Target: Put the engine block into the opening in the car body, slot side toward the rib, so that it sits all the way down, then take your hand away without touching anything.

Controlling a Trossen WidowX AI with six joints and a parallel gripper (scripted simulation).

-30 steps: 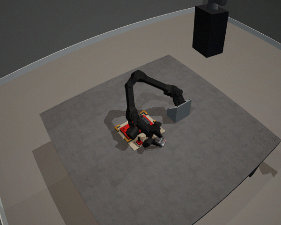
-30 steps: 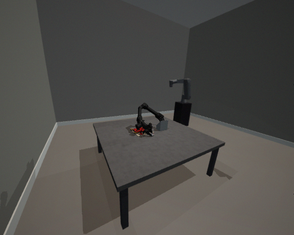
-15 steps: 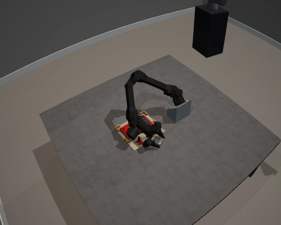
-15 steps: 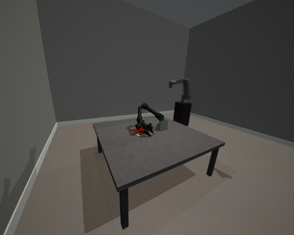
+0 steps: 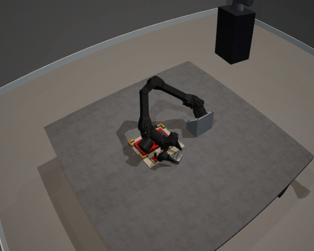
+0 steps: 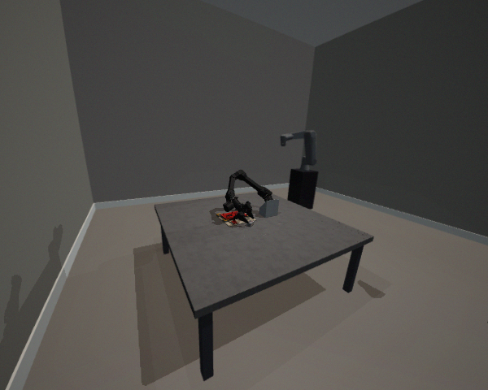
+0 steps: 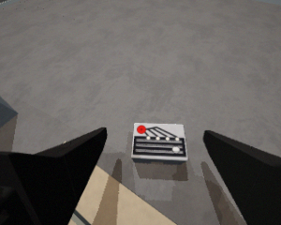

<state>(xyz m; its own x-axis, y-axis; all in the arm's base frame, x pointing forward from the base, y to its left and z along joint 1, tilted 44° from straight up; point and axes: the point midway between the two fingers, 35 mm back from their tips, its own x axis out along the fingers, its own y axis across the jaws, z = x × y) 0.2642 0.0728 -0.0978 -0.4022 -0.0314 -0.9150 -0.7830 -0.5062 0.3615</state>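
Now: the engine block 1 cm ahead of my gripper tip and 2 cm below it.
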